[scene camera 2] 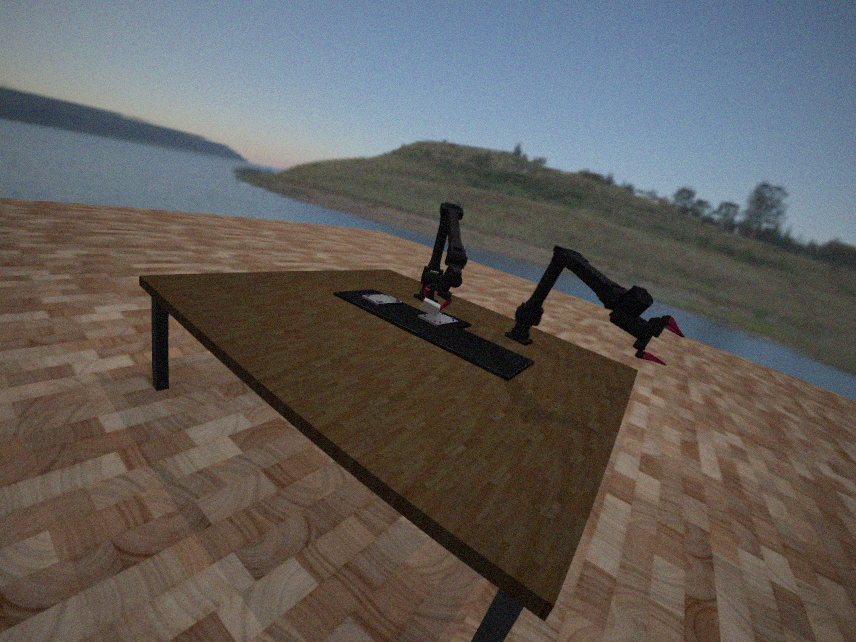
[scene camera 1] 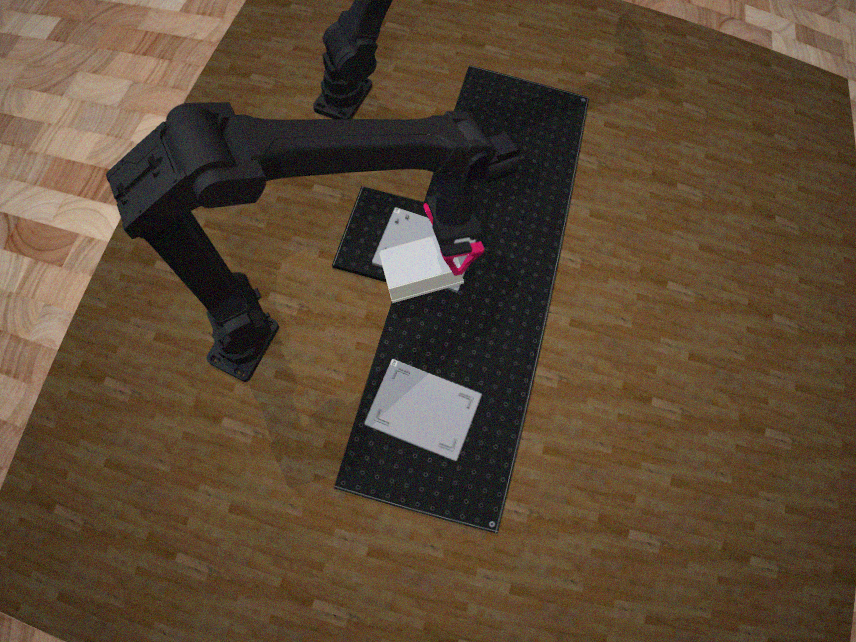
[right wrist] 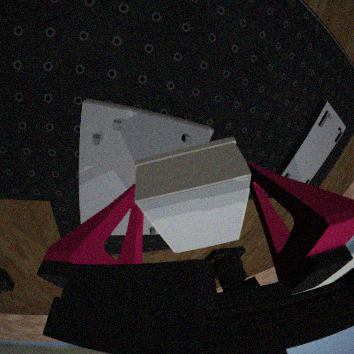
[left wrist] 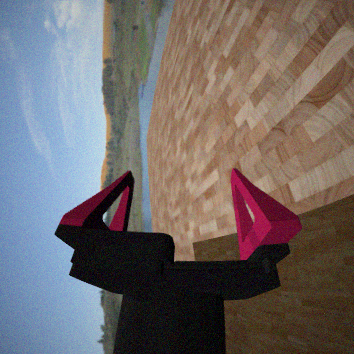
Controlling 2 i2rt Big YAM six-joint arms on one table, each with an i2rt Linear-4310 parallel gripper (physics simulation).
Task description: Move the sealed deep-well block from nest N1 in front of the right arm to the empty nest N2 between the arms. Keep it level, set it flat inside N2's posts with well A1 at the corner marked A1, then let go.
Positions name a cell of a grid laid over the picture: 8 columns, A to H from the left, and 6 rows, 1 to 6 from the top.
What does my left gripper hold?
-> Nothing.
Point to a black pegboard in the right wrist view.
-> F2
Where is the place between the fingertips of my left gripper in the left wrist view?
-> At E3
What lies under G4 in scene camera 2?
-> My left gripper.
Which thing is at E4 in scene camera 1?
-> A black pegboard.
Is my left gripper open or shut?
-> Open.
